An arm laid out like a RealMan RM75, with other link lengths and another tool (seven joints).
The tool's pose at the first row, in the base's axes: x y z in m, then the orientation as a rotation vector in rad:
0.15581 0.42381 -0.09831 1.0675 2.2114 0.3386
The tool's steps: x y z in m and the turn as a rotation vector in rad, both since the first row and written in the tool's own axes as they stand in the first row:
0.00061 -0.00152 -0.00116 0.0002 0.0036 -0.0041
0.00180 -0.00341 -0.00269 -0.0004 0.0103 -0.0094
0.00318 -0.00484 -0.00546 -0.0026 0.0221 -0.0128
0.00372 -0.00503 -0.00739 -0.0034 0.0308 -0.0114
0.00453 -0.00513 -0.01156 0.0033 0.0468 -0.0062
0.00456 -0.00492 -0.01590 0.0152 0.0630 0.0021
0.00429 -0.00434 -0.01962 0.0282 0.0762 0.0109
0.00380 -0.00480 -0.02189 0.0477 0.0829 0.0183
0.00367 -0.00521 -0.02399 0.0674 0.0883 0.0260
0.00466 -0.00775 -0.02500 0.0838 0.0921 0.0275
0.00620 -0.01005 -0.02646 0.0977 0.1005 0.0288
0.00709 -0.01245 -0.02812 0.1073 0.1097 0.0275
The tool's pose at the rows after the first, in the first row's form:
0.15386 0.42337 -0.09844 1.0631 2.2166 0.3388
0.15117 0.42316 -0.09872 1.0571 2.2247 0.3411
0.14787 0.42345 -0.09794 1.0525 2.2358 0.3492
0.14624 0.42383 -0.09681 1.0541 2.2425 0.3559
0.14309 0.42459 -0.09407 1.0643 2.2569 0.3607
0.14036 0.42495 -0.09071 1.0810 2.2720 0.3615
0.13840 0.42529 -0.08750 1.0988 2.2846 0.3593
0.13686 0.42472 -0.08579 1.1182 2.2946 0.3454
0.13530 0.42446 -0.08434 1.1381 2.3032 0.3304
0.13266 0.42366 -0.08525 1.1488 2.3121 0.3152
0.12961 0.42345 -0.08594 1.1583 2.3241 0.3054
0.12667 0.42269 -0.08624 1.1624 2.3365 0.2997

